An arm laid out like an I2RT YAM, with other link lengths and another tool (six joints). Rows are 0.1 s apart.
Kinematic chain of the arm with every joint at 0, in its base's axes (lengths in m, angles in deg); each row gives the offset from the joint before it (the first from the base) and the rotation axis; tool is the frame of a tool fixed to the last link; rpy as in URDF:
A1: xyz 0 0 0.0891 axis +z
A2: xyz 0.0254 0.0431 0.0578 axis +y
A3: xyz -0.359 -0.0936 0 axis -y
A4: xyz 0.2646 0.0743 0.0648 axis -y
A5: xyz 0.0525 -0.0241 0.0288 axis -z
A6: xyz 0.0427 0 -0.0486 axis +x
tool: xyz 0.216 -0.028 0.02 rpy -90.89 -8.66 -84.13
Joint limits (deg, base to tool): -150..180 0..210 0..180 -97..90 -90..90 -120..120
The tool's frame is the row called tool.
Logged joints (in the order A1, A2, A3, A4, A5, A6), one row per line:
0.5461, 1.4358, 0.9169, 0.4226, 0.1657, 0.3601
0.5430, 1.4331, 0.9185, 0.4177, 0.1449, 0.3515
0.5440, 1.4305, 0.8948, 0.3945, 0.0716, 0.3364
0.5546, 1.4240, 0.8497, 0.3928, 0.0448, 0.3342
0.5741, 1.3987, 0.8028, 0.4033, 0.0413, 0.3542
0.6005, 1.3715, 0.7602, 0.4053, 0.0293, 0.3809
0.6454, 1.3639, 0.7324, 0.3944, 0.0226, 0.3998
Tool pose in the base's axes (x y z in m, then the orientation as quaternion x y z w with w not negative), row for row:
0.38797, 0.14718, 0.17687, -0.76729, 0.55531, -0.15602, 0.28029
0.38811, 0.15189, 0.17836, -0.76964, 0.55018, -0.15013, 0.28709
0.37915, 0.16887, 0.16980, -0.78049, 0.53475, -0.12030, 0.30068
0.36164, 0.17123, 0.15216, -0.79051, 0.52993, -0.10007, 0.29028
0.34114, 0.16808, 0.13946, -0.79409, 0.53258, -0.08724, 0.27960
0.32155, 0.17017, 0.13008, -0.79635, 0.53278, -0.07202, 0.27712
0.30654, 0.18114, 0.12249, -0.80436, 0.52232, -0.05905, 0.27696
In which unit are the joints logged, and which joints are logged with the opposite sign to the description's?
The joints are logged in radians. Opposite sign: A4.
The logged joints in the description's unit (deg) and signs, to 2 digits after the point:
31.29, 82.27, 52.53, -24.21, 9.49, 20.63
31.11, 82.11, 52.63, -23.93, 8.30, 20.14
31.17, 81.96, 51.27, -22.60, 4.10, 19.27
31.78, 81.59, 48.68, -22.51, 2.57, 19.15
32.89, 80.14, 46.00, -23.11, 2.37, 20.29
34.41, 78.58, 43.56, -23.22, 1.68, 21.82
36.98, 78.15, 41.96, -22.60, 1.29, 22.91

